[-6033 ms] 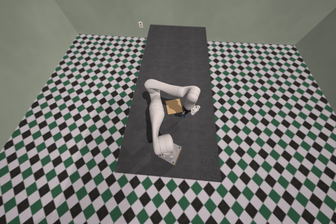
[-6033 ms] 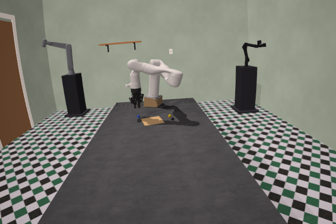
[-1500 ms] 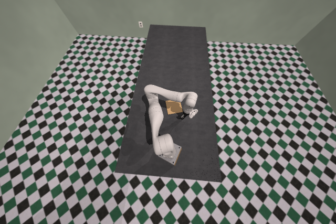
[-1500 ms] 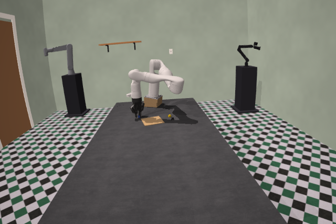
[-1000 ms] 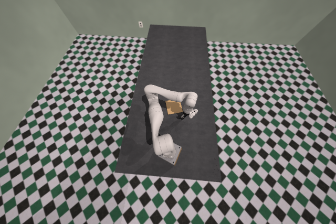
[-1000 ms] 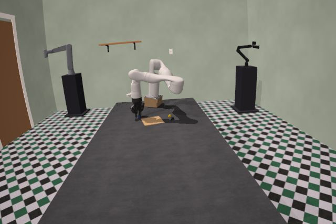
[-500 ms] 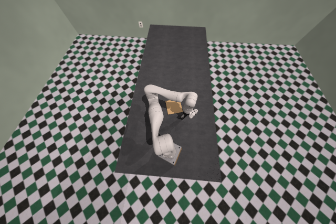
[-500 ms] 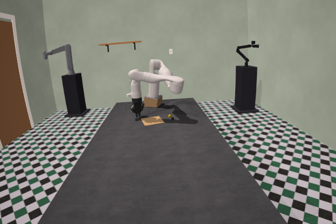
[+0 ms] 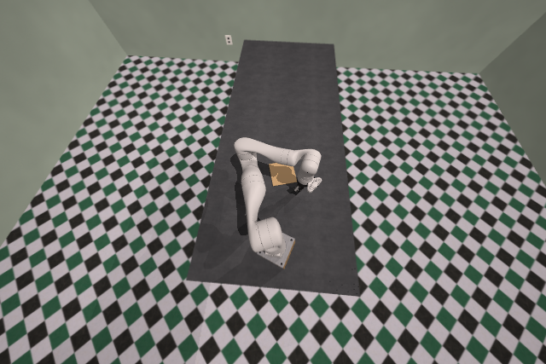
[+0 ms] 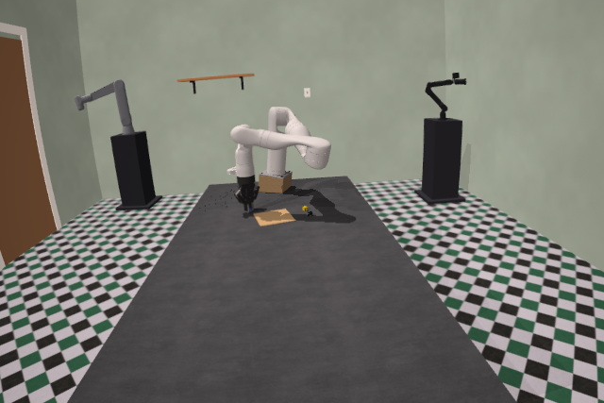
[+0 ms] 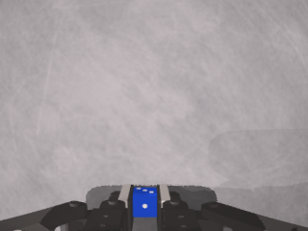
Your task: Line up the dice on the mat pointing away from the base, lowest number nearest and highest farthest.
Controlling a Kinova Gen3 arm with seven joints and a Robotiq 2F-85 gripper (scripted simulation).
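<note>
Now: the tan mat 80 mm ahead of my hand, 110 mm to the left of it and 20 mm below it. Round my hand: black die: 80 mm ahead, 260 mm to the left, 10 mm below; then blue die: 10 mm below; then yellow die: 20 mm ahead, 240 mm to the left, 10 mm below.
</note>
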